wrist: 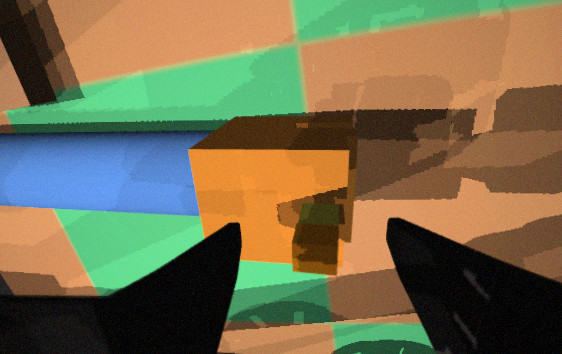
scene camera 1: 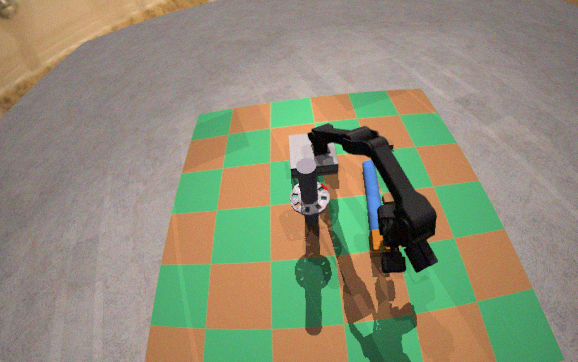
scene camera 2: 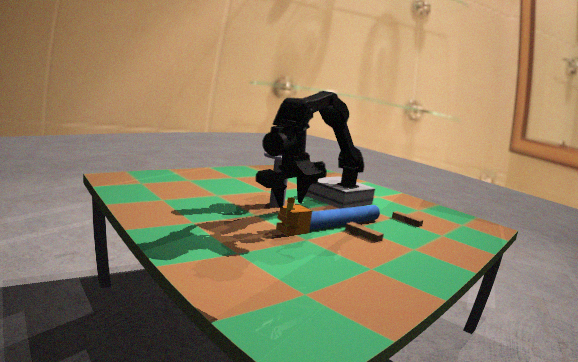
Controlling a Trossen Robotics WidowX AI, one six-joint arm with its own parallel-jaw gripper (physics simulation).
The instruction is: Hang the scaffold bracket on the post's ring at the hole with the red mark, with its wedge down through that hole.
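Note:
The scaffold bracket lies on the table as a blue tube (scene camera 1: 371, 195) (scene camera 2: 345, 217) (wrist: 100, 172) with an orange head (scene camera 1: 377, 240) (scene camera 2: 300, 225) (wrist: 250, 185). Its small orange wedge (scene camera 2: 290, 204) (wrist: 316, 250) sticks up from the head, near the end away from the tube. My gripper (scene camera 2: 291, 202) (wrist: 313, 230) is open and empty, pointing down above the head; in the wrist view the wedge shows between the fingertips. In scene camera 1 the arm hides the fingertips. The grey post (scene camera 1: 308, 187) (scene camera 2: 276, 194) stands upright, with a holed ring (scene camera 1: 314, 210) around it. The red mark (scene camera 1: 324, 187) is on the ring's far right side.
My arm's grey base (scene camera 1: 299, 146) (scene camera 2: 357, 196) stands behind the post. Two low brown bars (scene camera 2: 364, 232) (scene camera 2: 407, 219) lie on the table beside the tube. The post and ring rise to the left of the bracket in scene camera 1.

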